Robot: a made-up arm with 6 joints. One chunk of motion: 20 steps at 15 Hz.
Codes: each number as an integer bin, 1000 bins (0 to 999) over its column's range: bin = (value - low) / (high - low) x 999, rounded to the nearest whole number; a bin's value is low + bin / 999 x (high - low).
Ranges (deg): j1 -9..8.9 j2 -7.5..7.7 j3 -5.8..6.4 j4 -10..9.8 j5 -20.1..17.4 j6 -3.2..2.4
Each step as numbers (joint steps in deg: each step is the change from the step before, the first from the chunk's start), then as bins.
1 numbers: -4.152 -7.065 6.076 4.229 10.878 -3.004
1 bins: 271 29 972 718 825 35
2 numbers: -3.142 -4.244 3.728 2.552 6.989 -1.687
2 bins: 327 214 780 633 722 270
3 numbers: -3.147 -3.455 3.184 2.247 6.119 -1.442
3 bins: 327 266 736 618 698 314
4 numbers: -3.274 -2.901 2.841 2.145 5.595 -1.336
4 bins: 320 302 708 613 685 333
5 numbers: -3.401 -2.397 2.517 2.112 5.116 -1.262
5 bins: 312 335 681 611 672 346
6 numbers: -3.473 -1.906 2.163 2.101 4.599 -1.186
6 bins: 308 368 652 611 658 359
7 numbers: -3.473 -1.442 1.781 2.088 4.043 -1.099
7 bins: 308 398 621 610 643 375
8 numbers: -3.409 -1.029 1.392 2.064 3.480 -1.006
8 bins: 312 425 589 609 628 391
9 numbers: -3.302 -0.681 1.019 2.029 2.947 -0.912
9 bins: 318 448 558 607 614 408
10 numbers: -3.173 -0.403 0.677 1.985 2.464 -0.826
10 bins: 325 466 530 605 601 424
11 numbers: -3.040 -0.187 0.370 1.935 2.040 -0.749
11 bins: 333 481 505 602 590 437
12 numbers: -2.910 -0.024 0.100 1.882 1.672 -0.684
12 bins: 340 491 483 600 580 449
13 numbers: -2.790 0.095 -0.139 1.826 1.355 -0.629
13 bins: 347 499 464 597 572 459
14 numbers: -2.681 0.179 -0.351 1.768 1.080 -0.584
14 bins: 353 505 446 594 564 467
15 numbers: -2.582 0.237 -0.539 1.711 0.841 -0.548
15 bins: 358 509 431 591 558 473
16 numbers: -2.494 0.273 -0.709 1.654 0.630 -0.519
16 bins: 363 511 417 588 552 478
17 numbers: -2.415 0.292 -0.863 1.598 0.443 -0.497
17 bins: 368 512 404 585 547 482
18 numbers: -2.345 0.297 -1.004 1.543 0.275 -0.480
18 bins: 371 512 393 582 543 485
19 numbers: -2.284 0.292 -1.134 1.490 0.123 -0.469
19 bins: 375 512 382 580 539 487
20 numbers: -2.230 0.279 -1.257 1.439 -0.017 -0.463
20 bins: 378 511 372 577 535 488
